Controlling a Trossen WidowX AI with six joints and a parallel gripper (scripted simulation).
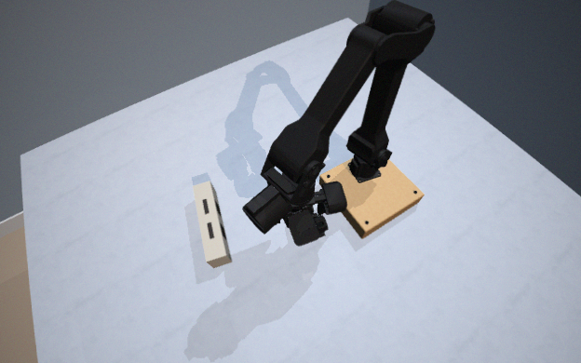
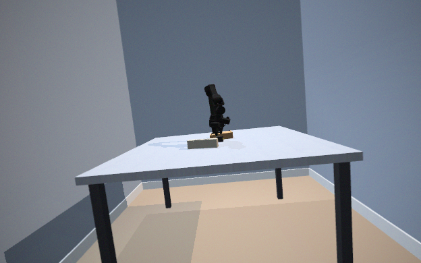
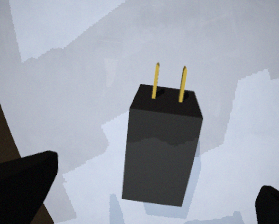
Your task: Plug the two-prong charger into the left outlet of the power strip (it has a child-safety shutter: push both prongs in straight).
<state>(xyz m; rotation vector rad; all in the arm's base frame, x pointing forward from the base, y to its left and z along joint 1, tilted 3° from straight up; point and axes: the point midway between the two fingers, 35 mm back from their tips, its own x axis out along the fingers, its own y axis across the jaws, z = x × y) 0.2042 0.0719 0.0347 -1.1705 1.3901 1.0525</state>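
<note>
My gripper tip is 20 mm to the right of the charger and 30 mm above it.
</note>
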